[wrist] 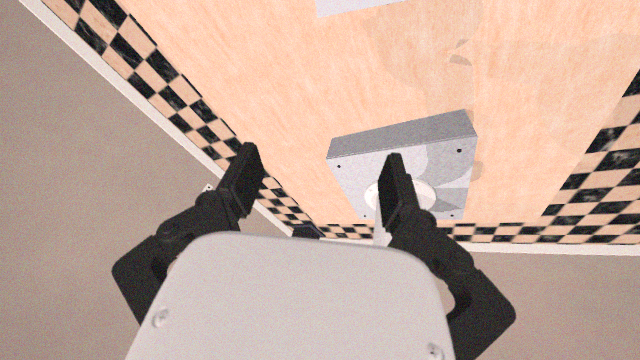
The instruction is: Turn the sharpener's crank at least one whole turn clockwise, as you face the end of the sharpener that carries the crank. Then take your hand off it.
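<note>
My gripper (320,162) is open and empty. Its two black fingers stand wide apart above the light wooden floor. The right finger covers part of a grey block, well beyond it. The sharpener and its crank do not show in the wrist view.
The grey block (400,127) carries a white round base (426,195) and stands on the wooden floor (280,75) with a black-and-tan checkered border (145,60). Part of a pale slab (350,5) shows at the top edge. A dark box (306,231) stands in the far corner. Beige walls (65,175) lie beyond.
</note>
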